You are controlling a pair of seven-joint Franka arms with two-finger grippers.
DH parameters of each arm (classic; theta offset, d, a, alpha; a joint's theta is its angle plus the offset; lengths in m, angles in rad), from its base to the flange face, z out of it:
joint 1: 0 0.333 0 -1.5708
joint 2: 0 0 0 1.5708
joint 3: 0 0.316 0.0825 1.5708
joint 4: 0 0 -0.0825 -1.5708
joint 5: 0 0.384 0 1.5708
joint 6: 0 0 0.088 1.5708
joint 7: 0 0.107 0 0
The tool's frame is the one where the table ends.
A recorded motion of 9 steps. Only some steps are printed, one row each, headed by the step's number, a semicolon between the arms.
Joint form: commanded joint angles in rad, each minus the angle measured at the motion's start. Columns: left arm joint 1, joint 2, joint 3, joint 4, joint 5, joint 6, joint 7; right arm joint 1, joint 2, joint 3, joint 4, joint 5, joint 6, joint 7.
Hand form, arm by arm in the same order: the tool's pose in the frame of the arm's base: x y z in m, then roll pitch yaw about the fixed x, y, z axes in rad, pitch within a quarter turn. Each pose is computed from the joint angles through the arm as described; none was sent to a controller.
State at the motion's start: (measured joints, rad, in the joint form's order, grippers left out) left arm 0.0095 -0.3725 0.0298 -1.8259 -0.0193 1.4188 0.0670; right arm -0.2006 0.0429 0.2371 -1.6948 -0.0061 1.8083 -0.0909
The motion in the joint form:
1: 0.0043 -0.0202 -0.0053 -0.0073 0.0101 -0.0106 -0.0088; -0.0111 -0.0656 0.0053 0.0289 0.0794 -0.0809 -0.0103
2: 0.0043 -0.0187 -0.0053 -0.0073 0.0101 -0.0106 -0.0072; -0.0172 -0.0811 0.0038 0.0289 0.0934 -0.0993 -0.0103
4: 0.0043 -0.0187 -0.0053 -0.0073 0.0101 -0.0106 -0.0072; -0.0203 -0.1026 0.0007 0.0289 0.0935 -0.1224 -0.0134
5: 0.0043 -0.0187 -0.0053 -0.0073 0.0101 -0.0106 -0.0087; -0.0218 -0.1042 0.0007 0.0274 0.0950 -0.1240 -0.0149
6: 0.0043 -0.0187 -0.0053 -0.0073 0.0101 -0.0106 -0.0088; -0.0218 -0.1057 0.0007 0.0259 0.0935 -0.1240 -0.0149
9: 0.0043 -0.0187 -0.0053 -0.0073 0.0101 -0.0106 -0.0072; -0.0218 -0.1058 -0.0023 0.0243 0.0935 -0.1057 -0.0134
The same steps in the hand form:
1: 0.4095 0.0171 0.6784 3.1212 0.0313 -0.0236; 0.5606 0.0254 0.6059 -3.0824 -0.0896 0.1210
2: 0.4100 0.0171 0.6778 3.1211 0.0327 -0.0252; 0.5548 0.0235 0.6126 -3.0718 -0.0873 0.1129
4: 0.4100 0.0171 0.6778 3.1211 0.0327 -0.0252; 0.5466 0.0215 0.6219 -3.0766 -0.0849 0.1119
5: 0.4100 0.0171 0.6778 3.1212 0.0327 -0.0237; 0.5460 0.0209 0.6218 -3.0754 -0.0836 0.1119
6: 0.4100 0.0171 0.6778 3.1212 0.0328 -0.0236; 0.5455 0.0208 0.6219 -3.0773 -0.0834 0.1120
9: 0.4100 0.0171 0.6778 3.1211 0.0327 -0.0252; 0.5473 0.0190 0.6230 -3.0786 -0.1000 0.1063

